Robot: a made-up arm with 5 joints. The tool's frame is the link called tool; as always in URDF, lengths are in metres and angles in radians. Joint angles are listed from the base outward. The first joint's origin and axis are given. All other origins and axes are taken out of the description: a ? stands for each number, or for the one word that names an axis. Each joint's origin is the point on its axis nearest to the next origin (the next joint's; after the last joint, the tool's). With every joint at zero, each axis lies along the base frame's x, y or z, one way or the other. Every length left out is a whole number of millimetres.
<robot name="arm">
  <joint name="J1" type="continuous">
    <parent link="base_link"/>
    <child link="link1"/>
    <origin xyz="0.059 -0.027 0.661" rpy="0 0 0"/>
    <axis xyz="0 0 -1"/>
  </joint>
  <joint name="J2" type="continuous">
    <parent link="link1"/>
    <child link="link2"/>
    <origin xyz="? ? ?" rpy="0 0 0"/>
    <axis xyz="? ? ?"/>
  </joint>
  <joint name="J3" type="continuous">
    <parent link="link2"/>
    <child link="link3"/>
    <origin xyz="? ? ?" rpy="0 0 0"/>
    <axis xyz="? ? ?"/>
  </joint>
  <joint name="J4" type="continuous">
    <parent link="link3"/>
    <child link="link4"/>
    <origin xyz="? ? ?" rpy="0 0 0"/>
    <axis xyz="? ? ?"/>
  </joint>
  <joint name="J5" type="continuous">
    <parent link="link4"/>
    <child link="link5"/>
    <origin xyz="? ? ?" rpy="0 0 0"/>
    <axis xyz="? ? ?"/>
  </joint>
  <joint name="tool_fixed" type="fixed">
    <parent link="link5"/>
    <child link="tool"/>
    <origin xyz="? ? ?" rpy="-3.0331 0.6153 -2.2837"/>
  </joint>
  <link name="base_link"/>
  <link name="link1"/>
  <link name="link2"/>
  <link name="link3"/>
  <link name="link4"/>
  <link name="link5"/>
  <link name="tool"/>
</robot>
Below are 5 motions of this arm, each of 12 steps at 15 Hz.
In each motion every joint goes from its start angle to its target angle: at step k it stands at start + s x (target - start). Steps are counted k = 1, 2, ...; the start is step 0. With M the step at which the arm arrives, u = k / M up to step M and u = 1 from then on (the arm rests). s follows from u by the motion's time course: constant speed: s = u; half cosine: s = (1 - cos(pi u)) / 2; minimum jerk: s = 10 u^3 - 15 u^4 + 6 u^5.
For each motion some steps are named. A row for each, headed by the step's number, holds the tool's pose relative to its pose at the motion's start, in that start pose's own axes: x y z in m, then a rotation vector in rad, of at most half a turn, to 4 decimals.
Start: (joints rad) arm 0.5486 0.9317 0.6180 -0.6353 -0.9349
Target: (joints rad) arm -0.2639 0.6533 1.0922 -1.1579 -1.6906
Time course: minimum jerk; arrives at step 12
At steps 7, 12:
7: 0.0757 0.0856 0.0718 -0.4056 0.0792 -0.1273
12: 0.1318 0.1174 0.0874 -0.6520 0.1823 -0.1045

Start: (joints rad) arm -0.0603 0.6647 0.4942 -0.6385 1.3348
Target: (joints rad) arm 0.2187 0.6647 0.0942 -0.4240 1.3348
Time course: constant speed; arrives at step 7
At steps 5, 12:
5: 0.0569 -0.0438 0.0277 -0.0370 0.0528 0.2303
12: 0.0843 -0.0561 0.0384 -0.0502 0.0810 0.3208

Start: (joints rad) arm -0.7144 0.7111 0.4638 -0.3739 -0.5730
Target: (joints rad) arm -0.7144 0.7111 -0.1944 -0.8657 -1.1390
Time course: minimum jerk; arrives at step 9
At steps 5, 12:
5: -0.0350 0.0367 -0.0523 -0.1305 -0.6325 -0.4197
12: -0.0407 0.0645 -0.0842 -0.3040 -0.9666 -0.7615

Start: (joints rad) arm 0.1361 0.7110 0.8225 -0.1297 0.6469
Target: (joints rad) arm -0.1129 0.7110 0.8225 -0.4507 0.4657
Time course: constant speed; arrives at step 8
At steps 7, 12:
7: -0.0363 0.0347 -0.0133 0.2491 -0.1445 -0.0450
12: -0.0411 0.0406 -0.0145 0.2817 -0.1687 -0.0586

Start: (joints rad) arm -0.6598 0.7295 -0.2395 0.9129 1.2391
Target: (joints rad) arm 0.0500 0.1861 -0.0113 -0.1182 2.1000
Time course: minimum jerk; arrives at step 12
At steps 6, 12:
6: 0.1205 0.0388 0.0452 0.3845 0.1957 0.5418
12: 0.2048 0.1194 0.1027 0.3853 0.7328 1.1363

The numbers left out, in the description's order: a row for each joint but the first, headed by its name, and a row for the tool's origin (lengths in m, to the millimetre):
J2: xyz 0.02 0.022 0, axis 0 1 0
J3: xyz 0.059 0 0.178, axis 0 1 0
J4: xyz 0.13 0 0.023, axis 0 1 0
J5: xyz 0.037 0 0.012, axis -1 0 0
tool: xyz 0 0.012 0.023

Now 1 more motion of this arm.
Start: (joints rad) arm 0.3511 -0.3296 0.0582 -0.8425 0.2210
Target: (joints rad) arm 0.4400 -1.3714 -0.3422 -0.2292 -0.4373
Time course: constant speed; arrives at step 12
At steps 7, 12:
7: -0.0446 0.0006 -0.2094 0.1405 -0.5674 -0.0069
12: -0.0211 0.0776 -0.3497 0.1829 -0.9652 -0.1316

